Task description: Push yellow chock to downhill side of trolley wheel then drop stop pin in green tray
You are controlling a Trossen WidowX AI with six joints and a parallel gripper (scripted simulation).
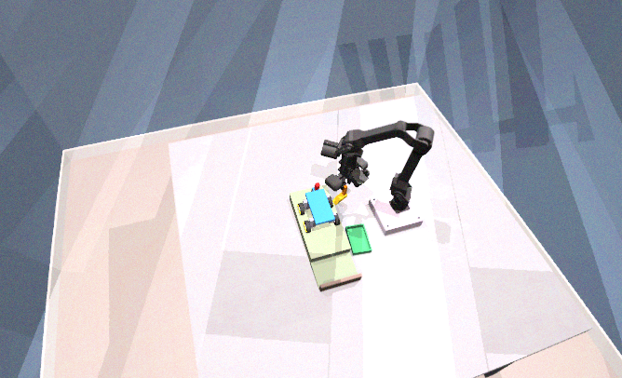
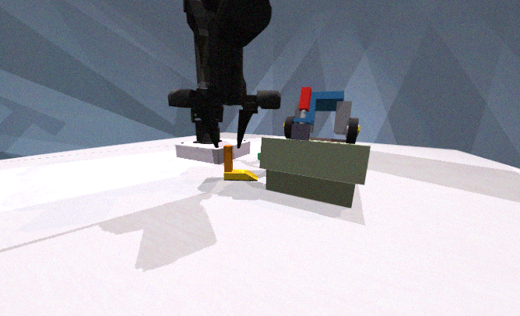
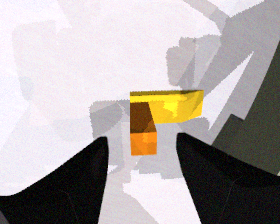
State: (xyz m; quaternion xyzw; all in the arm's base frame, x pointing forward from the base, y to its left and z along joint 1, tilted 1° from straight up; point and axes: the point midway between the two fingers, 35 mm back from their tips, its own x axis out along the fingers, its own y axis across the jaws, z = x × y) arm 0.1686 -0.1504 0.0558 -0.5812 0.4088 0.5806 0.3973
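My gripper tip is 20 mm short of the yellow chock, 10 mm to the right of it and 40 mm above it. Also, from my gripper tip: blue trolley 160 mm ahead, 100 mm to the left, 50 mm above; then pale green ramp 160 mm ahead, 110 mm to the left, 10 mm below; then red-headed stop pin 130 mm ahead, 20 mm to the left, 70 mm above.
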